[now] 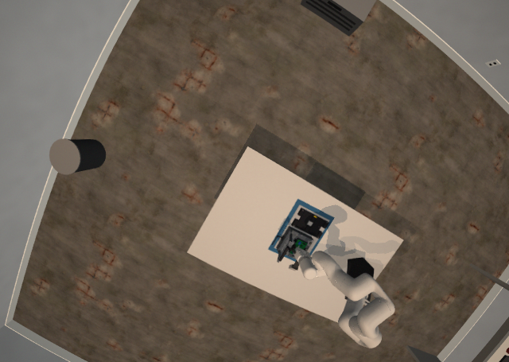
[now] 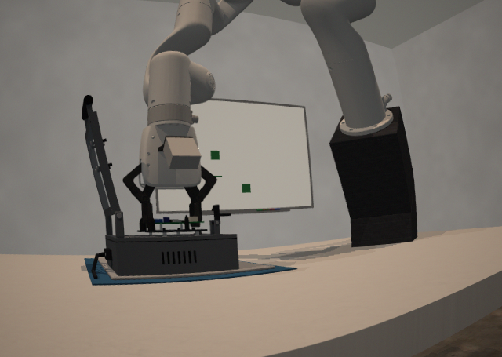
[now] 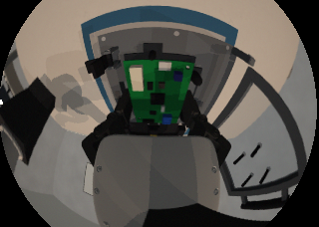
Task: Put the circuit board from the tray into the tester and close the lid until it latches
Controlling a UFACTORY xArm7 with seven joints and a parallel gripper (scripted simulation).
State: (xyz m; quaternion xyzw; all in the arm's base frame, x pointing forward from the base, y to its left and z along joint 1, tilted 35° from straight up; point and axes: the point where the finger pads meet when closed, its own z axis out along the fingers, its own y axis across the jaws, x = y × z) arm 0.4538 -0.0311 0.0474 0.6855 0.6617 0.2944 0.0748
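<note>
Right now my hand is right at the green circuit board. From my hand the other things lie so: lid 13 cm ahead, 1 cm to the left, 10 cm above; then latch hook 6 cm behind, 5 cm to the left.
</note>
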